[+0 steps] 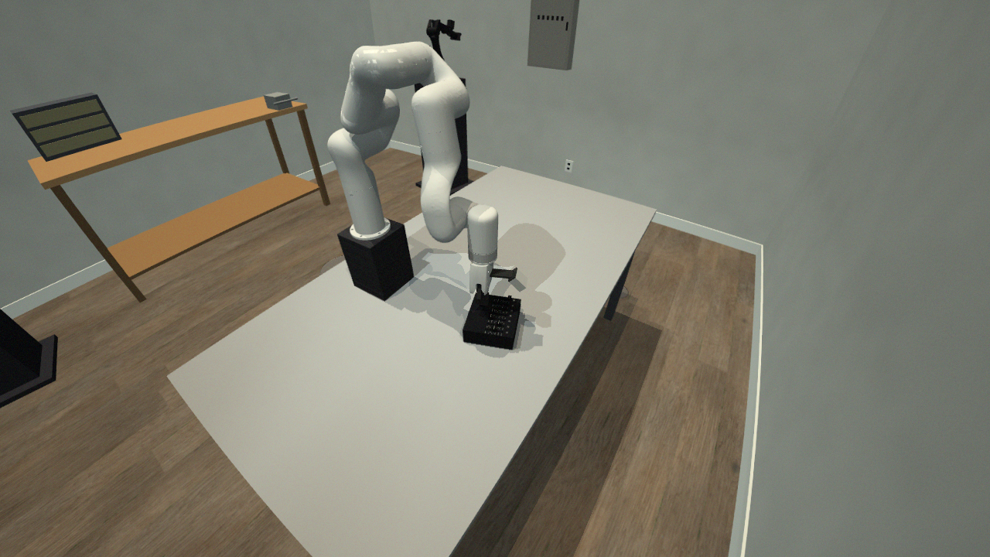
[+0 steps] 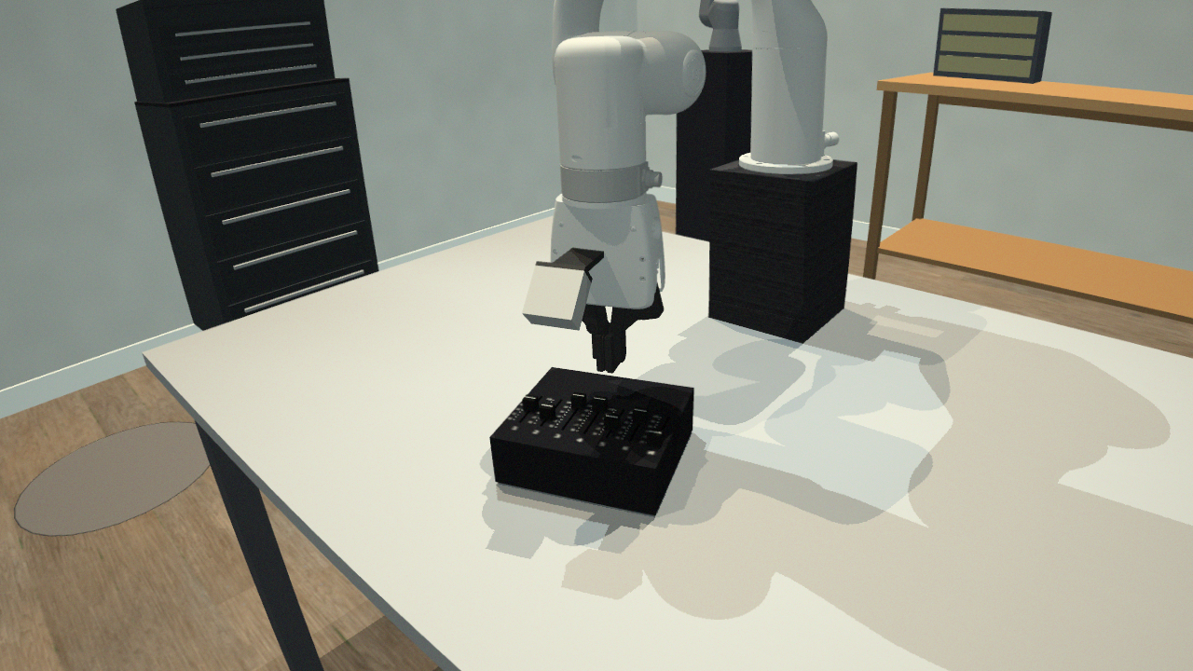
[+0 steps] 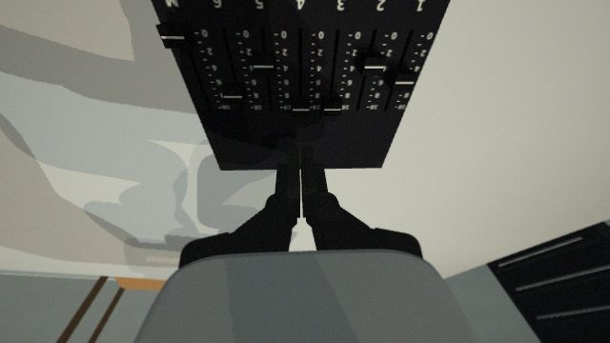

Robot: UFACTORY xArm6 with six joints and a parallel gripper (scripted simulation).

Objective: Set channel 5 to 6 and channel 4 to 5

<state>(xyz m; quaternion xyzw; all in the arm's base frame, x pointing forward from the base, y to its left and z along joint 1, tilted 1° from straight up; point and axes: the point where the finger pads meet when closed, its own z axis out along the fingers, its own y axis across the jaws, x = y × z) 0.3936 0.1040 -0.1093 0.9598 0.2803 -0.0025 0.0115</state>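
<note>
The channel 4 cap is 4 cm below my hand, 2 cm ahead of it and 1 cm to the left of it. From my hand the other things lie so: channel 5 fader cap (5 cm to the left, 4 cm below, 4 cm ahead); then channel 3 fader cap (4 cm below, 4 cm ahead); then channel 6 fader cap (6 cm to the left, 4 cm below, 1 cm ahead).
</note>
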